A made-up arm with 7 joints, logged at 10 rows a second.
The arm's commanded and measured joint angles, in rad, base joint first. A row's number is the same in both.
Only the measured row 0 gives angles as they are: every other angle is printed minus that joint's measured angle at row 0.
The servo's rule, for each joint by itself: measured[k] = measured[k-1] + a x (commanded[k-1-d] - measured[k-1]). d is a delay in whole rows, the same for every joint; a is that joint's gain. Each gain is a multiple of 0.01, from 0.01 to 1. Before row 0 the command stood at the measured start. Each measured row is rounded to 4 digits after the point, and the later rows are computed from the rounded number. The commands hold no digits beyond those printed.
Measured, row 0:
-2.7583 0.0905 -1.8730 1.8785 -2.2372 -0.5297 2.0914
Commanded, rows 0 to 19:
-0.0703 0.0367 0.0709 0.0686 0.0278 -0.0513 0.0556
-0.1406 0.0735 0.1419 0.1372 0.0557 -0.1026 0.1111
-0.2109 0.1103 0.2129 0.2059 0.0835 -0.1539 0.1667
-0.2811 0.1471 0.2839 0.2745 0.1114 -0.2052 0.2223
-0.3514 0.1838 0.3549 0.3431 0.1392 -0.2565 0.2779
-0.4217 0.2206 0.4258 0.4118 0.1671 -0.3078 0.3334
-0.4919 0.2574 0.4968 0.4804 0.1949 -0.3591 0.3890
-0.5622 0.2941 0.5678 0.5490 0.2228 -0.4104 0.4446
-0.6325 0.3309 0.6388 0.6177 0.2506 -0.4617 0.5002
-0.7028 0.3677 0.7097 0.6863 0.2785 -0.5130 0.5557
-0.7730 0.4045 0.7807 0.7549 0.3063 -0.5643 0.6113
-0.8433 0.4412 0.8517 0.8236 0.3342 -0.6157 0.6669
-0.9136 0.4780 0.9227 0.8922 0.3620 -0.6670 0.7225
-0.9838 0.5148 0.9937 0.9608 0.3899 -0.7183 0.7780
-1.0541 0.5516 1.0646 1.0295 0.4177 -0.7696 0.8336
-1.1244 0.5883 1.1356 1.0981 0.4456 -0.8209 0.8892
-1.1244 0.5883 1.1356 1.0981 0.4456 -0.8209 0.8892
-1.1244 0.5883 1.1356 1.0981 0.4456 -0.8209 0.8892
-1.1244 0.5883 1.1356 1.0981 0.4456 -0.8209 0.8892
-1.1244 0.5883 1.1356 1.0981 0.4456 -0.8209 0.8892
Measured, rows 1 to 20:
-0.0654 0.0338 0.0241 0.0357 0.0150 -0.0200 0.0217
-0.1353 0.0703 0.0642 0.0885 0.0370 -0.0522 0.0566
-0.2056 0.1071 0.1148 0.1495 0.0621 -0.0919 0.0995
-0.2758 0.1439 0.1723 0.2145 0.0887 -0.1361 0.1474
-0.3461 0.1806 0.2344 0.2814 0.1160 -0.1831 0.1983
-0.4164 0.2174 0.2995 0.3492 0.1436 -0.2317 0.2510
-0.4866 0.2542 0.3666 0.4174 0.1713 -0.2814 0.3048
-0.5569 0.2909 0.4350 0.4858 0.1991 -0.3317 0.3593
-0.6272 0.3277 0.5043 0.5544 0.2269 -0.3824 0.4143
-0.6975 0.3645 0.5741 0.6230 0.2548 -0.4333 0.4694
-0.7677 0.4013 0.6443 0.6916 0.2826 -0.4844 0.5247
-0.8380 0.4380 0.7148 0.7602 0.3105 -0.5356 0.5802
-0.9083 0.4748 0.7855 0.8288 0.3383 -0.5868 0.6357
-0.9785 0.5116 0.8563 0.8974 0.3662 -0.6381 0.6912
-1.0488 0.5484 0.9271 0.9661 0.3940 -0.6894 0.7467
-1.1191 0.5851 0.9980 1.0347 0.4219 -0.7407 0.8023
-1.1240 0.5880 1.0448 1.0677 0.4347 -0.7720 0.8362
-1.1244 0.5883 1.0757 1.0835 0.4406 -0.7911 0.8569
-1.1244 0.5883 1.0961 1.0911 0.4433 -0.8027 0.8695
-1.1244 0.5883 1.1095 1.0947 0.4445 -0.8098 0.8772
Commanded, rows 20 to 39:
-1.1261 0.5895 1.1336 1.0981 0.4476 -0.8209 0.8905
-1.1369 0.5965 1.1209 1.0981 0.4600 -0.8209 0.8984
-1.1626 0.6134 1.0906 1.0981 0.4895 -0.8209 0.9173
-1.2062 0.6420 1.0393 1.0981 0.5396 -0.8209 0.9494
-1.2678 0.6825 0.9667 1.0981 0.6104 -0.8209 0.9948
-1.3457 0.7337 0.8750 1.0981 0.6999 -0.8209 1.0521
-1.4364 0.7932 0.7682 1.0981 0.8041 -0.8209 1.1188
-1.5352 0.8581 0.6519 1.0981 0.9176 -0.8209 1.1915
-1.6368 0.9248 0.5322 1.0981 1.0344 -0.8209 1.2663
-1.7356 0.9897 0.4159 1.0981 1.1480 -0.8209 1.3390
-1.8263 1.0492 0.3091 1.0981 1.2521 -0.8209 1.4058
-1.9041 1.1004 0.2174 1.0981 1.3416 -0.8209 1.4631
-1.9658 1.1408 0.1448 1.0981 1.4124 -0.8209 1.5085
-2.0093 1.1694 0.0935 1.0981 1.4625 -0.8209 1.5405
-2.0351 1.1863 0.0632 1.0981 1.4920 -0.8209 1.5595
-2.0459 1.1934 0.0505 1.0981 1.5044 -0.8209 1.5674
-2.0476 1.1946 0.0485 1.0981 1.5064 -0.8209 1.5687
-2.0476 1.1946 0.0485 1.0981 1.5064 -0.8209 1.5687
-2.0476 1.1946 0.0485 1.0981 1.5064 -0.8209 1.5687
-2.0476 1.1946 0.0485 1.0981 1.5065 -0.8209 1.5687
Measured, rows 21 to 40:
-1.1260 0.5894 1.1177 1.0965 0.4462 -0.8141 0.8824
-1.1361 0.5959 1.1188 1.0973 0.4537 -0.8168 0.8886
-1.1607 0.6120 1.1092 1.0977 0.4730 -0.8184 0.8998
-1.2030 0.6396 1.0854 1.0979 0.5090 -0.8194 0.9191
-1.2633 0.6791 1.0450 1.0980 0.5638 -0.8200 0.9486
-1.3399 0.7293 0.9872 1.0981 0.6373 -0.8204 0.9890
-1.4296 0.7881 0.9127 1.0981 0.7274 -0.8206 1.0396
-1.5278 0.8525 0.8240 1.0981 0.8301 -0.8207 1.0988
-1.6292 0.9190 0.7248 1.0981 0.9404 -0.8208 1.1641
-1.7282 0.9840 0.6198 1.0981 1.0525 -0.8208 1.2323
-1.8194 1.0440 0.5142 1.0981 1.1603 -0.8208 1.3000
-1.8982 1.0959 0.4133 1.0981 1.2582 -0.8208 1.3636
-1.9611 1.1372 0.3220 1.0981 1.3415 -0.8208 1.4201
-2.0059 1.1668 0.2443 1.0981 1.4068 -0.8208 1.4671
-2.0331 1.1847 0.1827 1.0981 1.4528 -0.8208 1.5031
-2.0450 1.1927 0.1378 1.0981 1.4807 -0.8208 1.5282
-2.0474 1.1944 0.1074 1.0981 1.4946 -0.8208 1.5440
-2.0476 1.1946 0.0874 1.0981 1.5010 -0.8208 1.5536
-2.0476 1.1946 0.0742 1.0981 1.5039 -0.8208 1.5595
-2.0476 1.1946 0.0655 1.0981 1.5053 -0.8208 1.5631

